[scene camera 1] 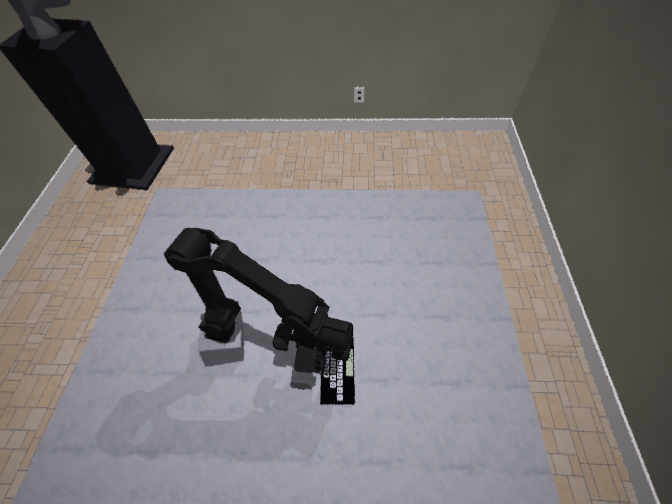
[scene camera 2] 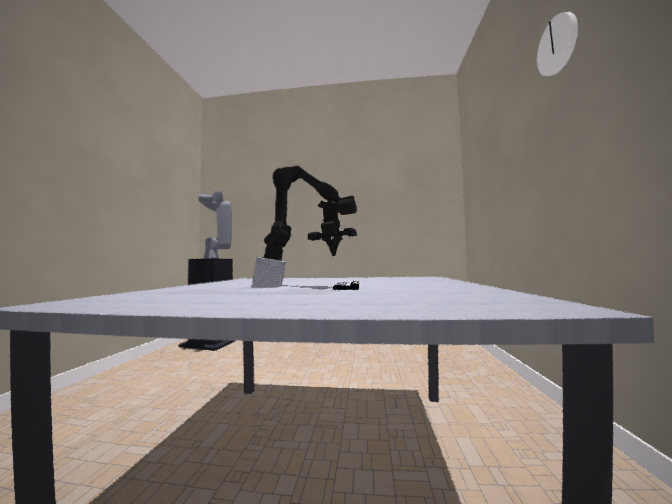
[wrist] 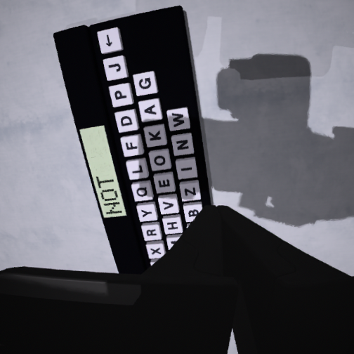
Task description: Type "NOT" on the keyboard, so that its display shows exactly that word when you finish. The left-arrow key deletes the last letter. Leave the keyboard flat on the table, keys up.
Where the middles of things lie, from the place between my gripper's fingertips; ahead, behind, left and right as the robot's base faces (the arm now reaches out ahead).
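I consider the black keyboard point(scene camera 1: 343, 374), which is 5 cm ahead of my hand and 2 cm to the left of it. The keyboard is also 11 cm below my hand.
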